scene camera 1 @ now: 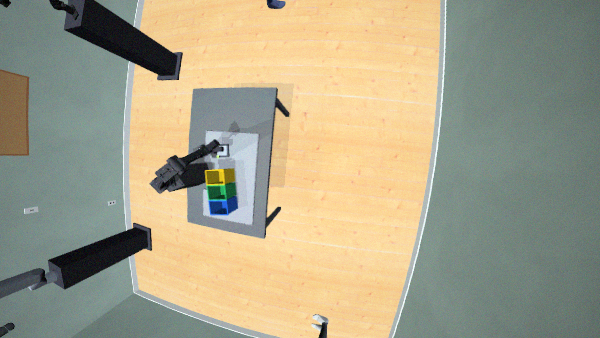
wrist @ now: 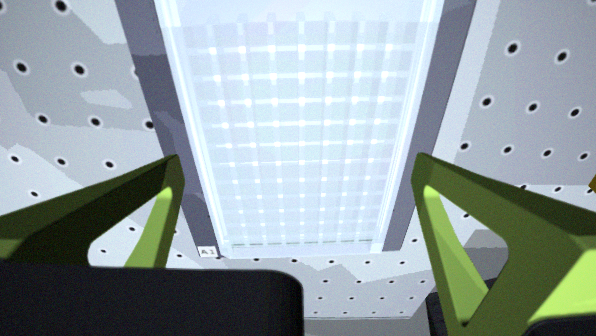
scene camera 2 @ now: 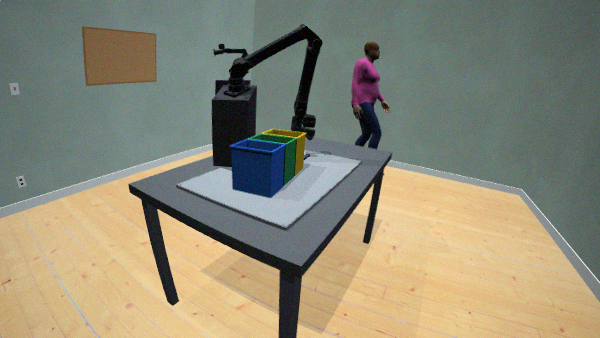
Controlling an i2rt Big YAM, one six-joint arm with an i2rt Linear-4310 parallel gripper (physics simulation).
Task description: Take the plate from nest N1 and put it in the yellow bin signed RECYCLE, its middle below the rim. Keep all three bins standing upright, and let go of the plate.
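Places are measured from the arm's base along level axes (x back, y right, z up), in centimetres.
Where they show: gripper, fingertip midpoint: (wrist: 297,166); arm's base at its link origin: (scene camera 2: 237,91).
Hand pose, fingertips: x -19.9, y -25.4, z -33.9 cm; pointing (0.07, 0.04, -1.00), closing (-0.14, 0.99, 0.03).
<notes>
Each offset is from my fingertips to the centre of the thing. "spot": to the spot under its first point. Level surfaces: height alone.
The clear plate @(dx -0.4, dy +0.1, dz -0.5 cm) (wrist: 300,125) (scene camera 1: 225,150) lies in a dark nest frame @(dx -0.4, dy +0.1, dz -1.6 cm) (wrist: 431,110) with an A1 label at one corner; no N1 sign is readable. My gripper (wrist: 297,166) is open, its green fingertips on either side of the plate's long edges in the wrist view, with nothing held. Its height over the plate is hard to tell. The yellow bin @(dx -8.0, dy +22.2, dz +6.6 cm) (scene camera 1: 229,176) (scene camera 2: 300,156) stands upright beside the nest; a bit of yellow @(spot: dx +1.1, dy +17.9, dz -2.2 cm) (wrist: 593,182) shows at the wrist view's right edge. The green bin @(dx -10.6, dy +35.0, dz +6.6 cm) (scene camera 1: 230,191) (scene camera 2: 290,162) and blue bin @(dx -13.1, dy +47.7, dz +6.6 cm) (scene camera 1: 231,205) (scene camera 2: 255,170) stand upright in line. The RECYCLE sign is not visible.
The bins and nest are on a pale perforated board @(dz -2.3 cm) (scene camera 1: 245,200) (scene camera 2: 320,187) (wrist: 530,75) on a grey table @(dz -3.7 cm) (scene camera 1: 225,110) (scene camera 2: 215,210). The arm's black pedestal (scene camera 2: 234,125) stands at the table's side. A person (scene camera 2: 367,90) in pink is behind the table.
</notes>
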